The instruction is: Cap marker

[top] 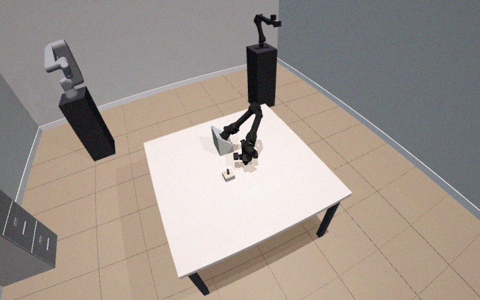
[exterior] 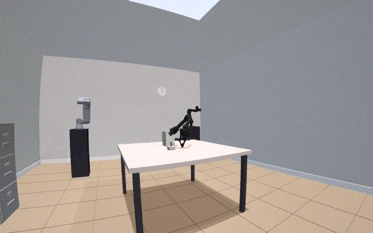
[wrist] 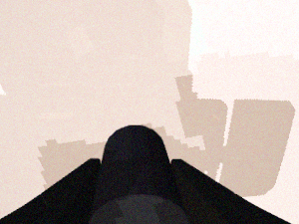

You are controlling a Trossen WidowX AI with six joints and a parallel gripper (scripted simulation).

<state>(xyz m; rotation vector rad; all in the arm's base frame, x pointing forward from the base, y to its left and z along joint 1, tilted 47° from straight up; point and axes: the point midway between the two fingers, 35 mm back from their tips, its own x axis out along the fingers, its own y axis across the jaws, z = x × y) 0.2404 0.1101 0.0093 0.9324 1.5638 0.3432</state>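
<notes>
The holder block lies 5 cm ahead of my gripper tip and 17 cm to the right of it. From my gripper tip the other things lie so: dark cap (1 cm above).
</notes>
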